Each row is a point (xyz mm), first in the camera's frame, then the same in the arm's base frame.
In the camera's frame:
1: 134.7 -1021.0 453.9
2: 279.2 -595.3 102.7
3: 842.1 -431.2 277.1
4: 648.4 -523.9 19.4
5: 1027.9 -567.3 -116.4
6: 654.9 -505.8 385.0
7: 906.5 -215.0 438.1
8: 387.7 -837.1 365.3
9: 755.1 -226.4 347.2
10: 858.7 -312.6 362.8
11: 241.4 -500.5 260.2
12: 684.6 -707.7 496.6
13: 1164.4 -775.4 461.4
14: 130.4 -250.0 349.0
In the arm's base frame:
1: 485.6 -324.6 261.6
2: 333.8 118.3 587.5
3: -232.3 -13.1 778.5
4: 77.2 76.4 871.7
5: -101.6 -46.9 1214.0
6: -114.2 -49.5 586.2
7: -467.8 86.1 671.3
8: 255.1 -226.6 468.9
9: -311.2 166.1 651.6
10: -347.1 49.1 710.3
11: 234.8 152.9 431.8
12: -84.7 -274.4 534.8
13: -370.4 -493.1 861.2
14: 140.1 372.5 271.4

